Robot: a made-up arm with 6 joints.
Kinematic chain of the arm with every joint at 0, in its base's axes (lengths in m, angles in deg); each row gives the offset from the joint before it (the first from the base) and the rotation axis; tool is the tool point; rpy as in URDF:
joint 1: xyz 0 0 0.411 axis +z
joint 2: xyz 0 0 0 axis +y
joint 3: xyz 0.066 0 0.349 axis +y
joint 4: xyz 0.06 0 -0.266 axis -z
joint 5: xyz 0 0 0 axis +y
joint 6: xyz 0.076 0 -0.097 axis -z
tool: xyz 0 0 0 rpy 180 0 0
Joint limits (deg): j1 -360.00..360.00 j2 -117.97..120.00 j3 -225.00..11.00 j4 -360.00..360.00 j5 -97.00..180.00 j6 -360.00..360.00
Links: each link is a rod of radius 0.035 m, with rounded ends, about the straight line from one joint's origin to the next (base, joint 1, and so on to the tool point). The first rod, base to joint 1, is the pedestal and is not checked.
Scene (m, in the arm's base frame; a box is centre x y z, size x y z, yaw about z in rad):
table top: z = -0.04
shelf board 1: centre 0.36 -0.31 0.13 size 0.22 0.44 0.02 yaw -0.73
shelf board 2: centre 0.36 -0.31 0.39 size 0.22 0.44 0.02 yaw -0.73
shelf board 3: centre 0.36 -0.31 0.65 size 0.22 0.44 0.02 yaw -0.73
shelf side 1: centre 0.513 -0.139 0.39 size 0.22 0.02 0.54 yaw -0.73
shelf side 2: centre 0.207 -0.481 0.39 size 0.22 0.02 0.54 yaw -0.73
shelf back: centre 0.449 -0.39 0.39 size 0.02 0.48 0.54 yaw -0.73
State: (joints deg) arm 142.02 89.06 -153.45 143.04 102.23 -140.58
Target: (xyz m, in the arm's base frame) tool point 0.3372 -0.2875 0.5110
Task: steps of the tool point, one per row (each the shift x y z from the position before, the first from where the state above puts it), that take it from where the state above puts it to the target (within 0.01 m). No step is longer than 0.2 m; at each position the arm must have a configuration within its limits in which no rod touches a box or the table.
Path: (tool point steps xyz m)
1: -0.0734 -0.1530 -0.0421
2: -0.0114 -0.1589 -0.0398
3: 0.0420 -0.1412 -0.0308
4: 0.0781 -0.1095 -0.0180
5: 0.0959 -0.0744 -0.0045
6: 0.1006 -0.0436 0.0068
7: 0.1485 -0.0636 0.0457
8: 0.1503 -0.0082 0.0556
9: 0.1297 0.0408 0.0628
10: 0.0923 0.0746 0.0655
11: 0.0467 0.0884 0.0633
12: 0.0652 -0.0654 -0.0039
13: 0.0675 -0.0533 0.0039

